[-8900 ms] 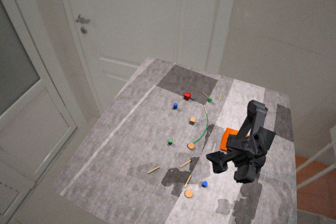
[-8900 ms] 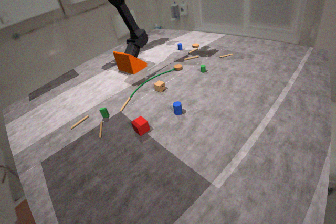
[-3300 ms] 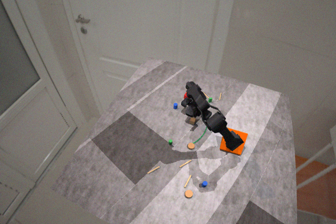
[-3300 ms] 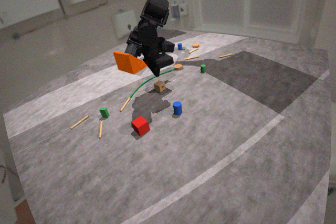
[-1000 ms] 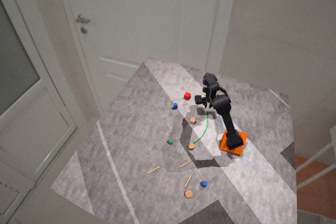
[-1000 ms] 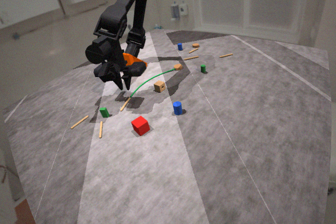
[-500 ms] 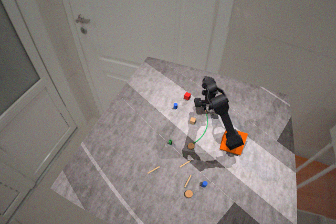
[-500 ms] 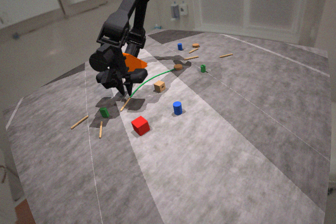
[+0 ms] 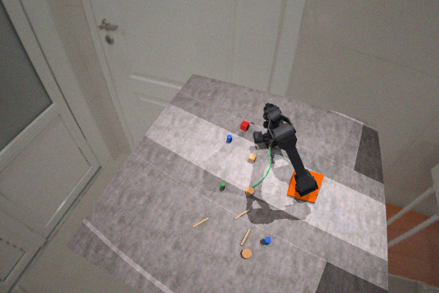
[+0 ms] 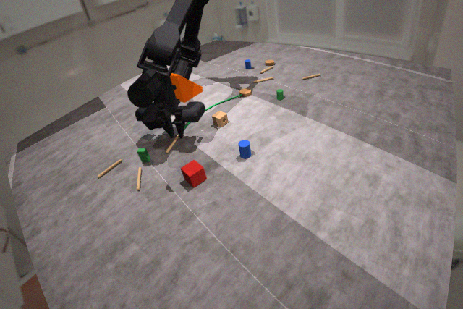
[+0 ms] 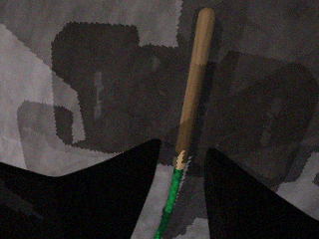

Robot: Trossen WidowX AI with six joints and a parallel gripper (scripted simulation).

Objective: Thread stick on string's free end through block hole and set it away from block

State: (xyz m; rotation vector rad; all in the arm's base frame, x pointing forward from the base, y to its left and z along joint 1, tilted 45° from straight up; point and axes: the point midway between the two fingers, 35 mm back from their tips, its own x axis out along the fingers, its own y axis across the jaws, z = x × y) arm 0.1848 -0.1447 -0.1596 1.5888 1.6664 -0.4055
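Right now my gripper tip is 10 cm to the right of the wooden block, 8 cm short of it and 1 cm below it. From my gripper tip the other things lie so: red cube 15 cm ahead, 10 cm to the right, 2 cm above; green cylinder 29 cm to the left, 17 cm ahead, 1 cm above; thin wooden stick 1 cm to the right.
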